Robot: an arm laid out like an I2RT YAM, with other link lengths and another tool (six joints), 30 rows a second.
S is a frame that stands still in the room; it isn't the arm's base.
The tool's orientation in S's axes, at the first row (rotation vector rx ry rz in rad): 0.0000, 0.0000, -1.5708
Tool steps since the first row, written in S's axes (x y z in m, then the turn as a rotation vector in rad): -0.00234, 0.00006, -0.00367, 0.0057, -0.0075, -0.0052; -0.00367, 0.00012, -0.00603, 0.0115, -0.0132, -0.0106; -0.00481, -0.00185, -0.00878, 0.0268, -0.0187, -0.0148; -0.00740, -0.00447, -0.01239, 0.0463, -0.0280, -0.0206
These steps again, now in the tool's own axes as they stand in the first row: -0.00006, -0.00234, -0.00367, 0.0075, 0.0057, -0.0052; -0.00012, -0.00367, -0.00603, 0.0132, 0.0115, -0.0106; 0.00185, -0.00481, -0.00878, 0.0187, 0.0268, -0.0148; 0.00447, -0.00740, -0.01239, 0.0280, 0.0463, -0.0206
